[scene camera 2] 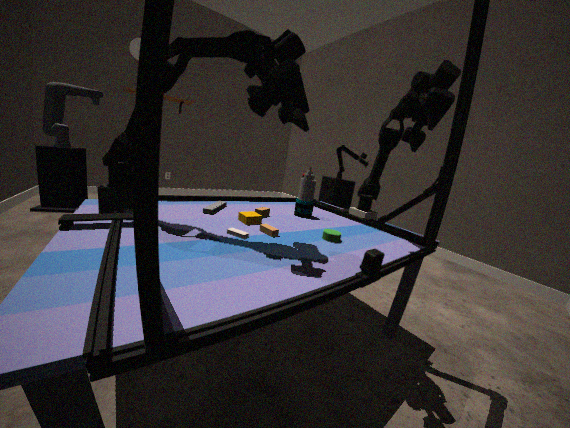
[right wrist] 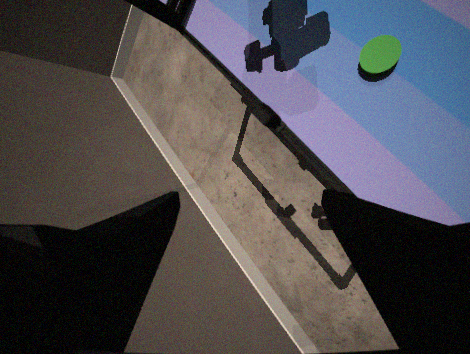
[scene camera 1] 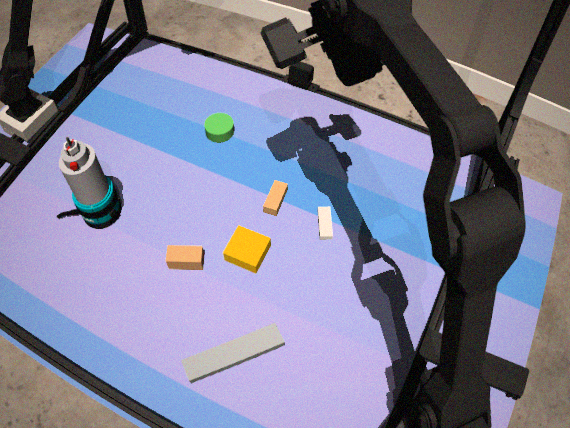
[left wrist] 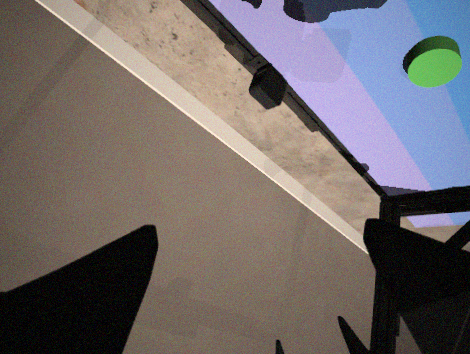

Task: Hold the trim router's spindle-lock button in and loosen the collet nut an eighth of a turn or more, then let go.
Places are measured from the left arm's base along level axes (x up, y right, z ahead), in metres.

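Where they show: left gripper, fingertip midpoint: (scene camera 2: pixel 307 122) (left wrist: pixel 260 232); right gripper, fingertip midpoint: (scene camera 2: pixel 421 141) (right wrist: pixel 250 197) (left wrist: pixel 309 328); left arm's base, origin of the base link: (scene camera 2: pixel 120 185); right arm's base, origin of the base link: (scene camera 2: pixel 363 209) (scene camera 1: pixel 24 108).
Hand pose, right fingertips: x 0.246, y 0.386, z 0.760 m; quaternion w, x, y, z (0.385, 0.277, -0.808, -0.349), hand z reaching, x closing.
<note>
Things, the pixels of their centre, and the offset from my right fingertips.
- trim router, body centre: (scene camera 1: pixel 86 177) (scene camera 2: pixel 306 191) dz -0.077, dx -0.224, dy -0.432 m
- green disc, body centre: (left wrist: pixel 433 62) (scene camera 1: pixel 219 127) (right wrist: pixel 378 57) (scene camera 2: pixel 331 235) dz -0.115, dx -0.317, dy -0.151 m
- yellow block, body centre: (scene camera 1: pixel 247 249) (scene camera 2: pixel 250 217) dz -0.342, dx -0.316, dy -0.315 m
- white block, body centre: (scene camera 1: pixel 325 222) (scene camera 2: pixel 237 233) dz -0.407, dx -0.324, dy -0.185 m
- grey bar, body centre: (scene camera 1: pixel 233 353) (scene camera 2: pixel 215 207) dz -0.447, dx -0.321, dy -0.465 m
The trim router (scene camera 1: pixel 89 185) (scene camera 2: pixel 307 192) stands upright on its teal and black end at the left of scene camera 1, grey body leaning slightly in the picture. Its red spindle-lock button (scene camera 1: pixel 74 166) faces that camera below the collet nut (scene camera 1: pixel 72 147) at the top, where small red marks show. My left gripper (scene camera 2: pixel 285 122) (left wrist: pixel 260 232) is open and empty, high above the table, apart from the router. My right gripper (scene camera 2: pixel 421 139) (right wrist: pixel 250 197) is open and empty, raised at the right of scene camera 2, also apart from it. The router does not show in either wrist view.
A green disc (scene camera 1: pixel 219 125) (scene camera 2: pixel 332 235) (left wrist: pixel 435 67) (right wrist: pixel 381 53), a yellow block (scene camera 1: pixel 247 246) (scene camera 2: pixel 248 217), two orange blocks (scene camera 1: pixel 275 196) (scene camera 1: pixel 185 255), a white block (scene camera 1: pixel 325 221) and a grey bar (scene camera 1: pixel 233 352) lie on the striped table. Dark frame posts stand around it.
</note>
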